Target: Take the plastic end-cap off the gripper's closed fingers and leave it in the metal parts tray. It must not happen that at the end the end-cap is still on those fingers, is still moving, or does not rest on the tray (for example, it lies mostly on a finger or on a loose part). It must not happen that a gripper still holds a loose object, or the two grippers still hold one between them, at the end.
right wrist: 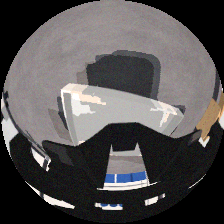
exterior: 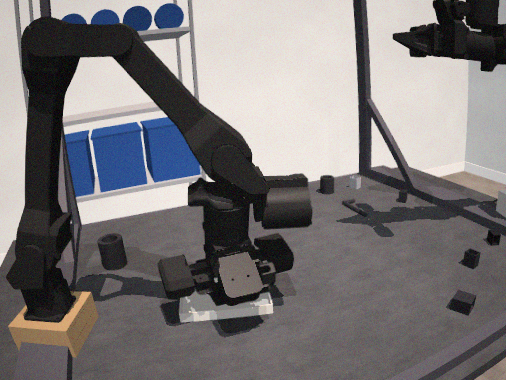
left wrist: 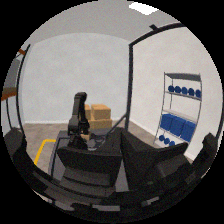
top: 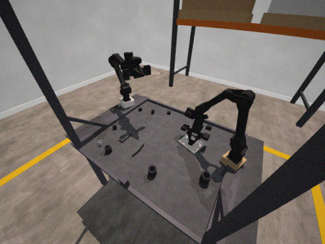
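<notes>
My right hand is 20 mm past the plastic end-cap and 20 mm above it. From my right hand the other things lie so: white metal parts tray (20 mm behind, 30 mm below).
</notes>
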